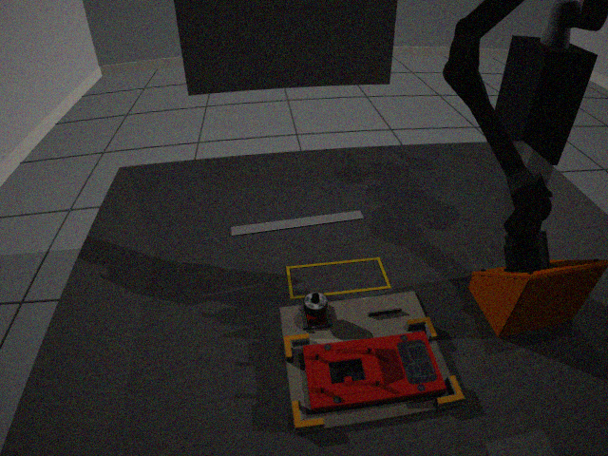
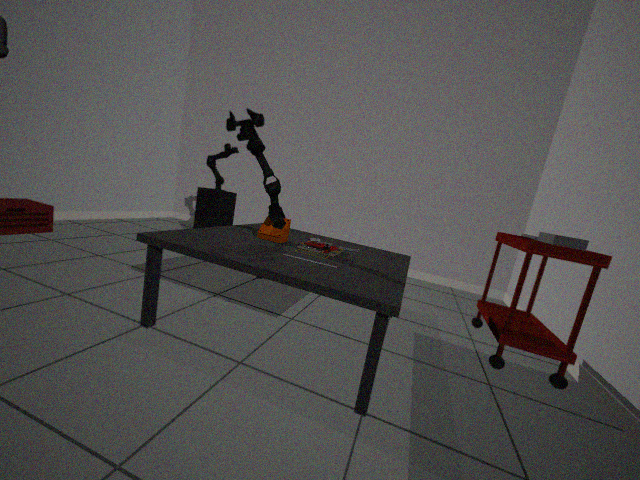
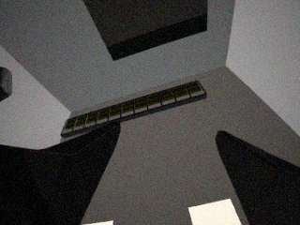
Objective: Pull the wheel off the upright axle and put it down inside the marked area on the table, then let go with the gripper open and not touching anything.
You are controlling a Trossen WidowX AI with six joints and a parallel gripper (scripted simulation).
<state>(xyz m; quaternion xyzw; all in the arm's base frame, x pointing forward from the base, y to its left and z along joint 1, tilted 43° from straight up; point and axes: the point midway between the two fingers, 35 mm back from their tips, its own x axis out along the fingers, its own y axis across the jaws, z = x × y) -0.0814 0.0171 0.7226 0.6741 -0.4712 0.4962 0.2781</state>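
Right now my gripper tip is 410 mm short of the grey wheel, 480 mm to the right of it and 630 mm above it. From my gripper tip the other things lie so: black upright axle (410 mm ahead, 480 mm to the left, 630 mm below).
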